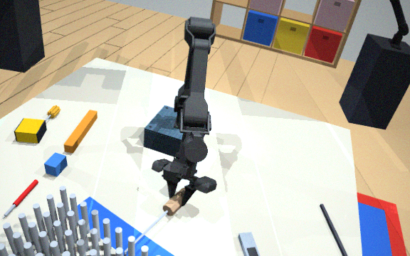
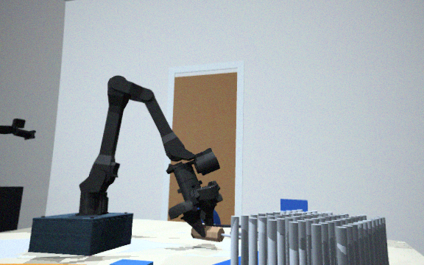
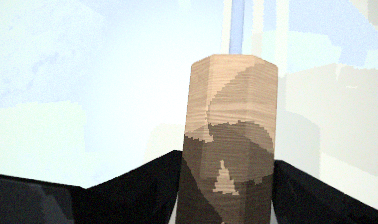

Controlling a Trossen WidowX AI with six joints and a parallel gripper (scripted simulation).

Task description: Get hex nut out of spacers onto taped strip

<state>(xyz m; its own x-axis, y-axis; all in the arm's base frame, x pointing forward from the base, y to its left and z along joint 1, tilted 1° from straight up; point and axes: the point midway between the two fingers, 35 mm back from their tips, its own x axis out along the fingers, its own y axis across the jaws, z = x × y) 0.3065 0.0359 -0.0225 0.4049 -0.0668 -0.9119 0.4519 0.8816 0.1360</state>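
Right now the blue taped strip is 13 cm ahead of my gripper tip, 11 cm to the right of it and 3 cm below it. The rest, counted from my gripper tip: red-handled tool: 9 cm ahead, 44 cm to the right, 3 cm below; blue cube: 7 cm behind, 39 cm to the right, 1 cm below; grey block: 13 cm ahead, 23 cm to the left, 2 cm below.
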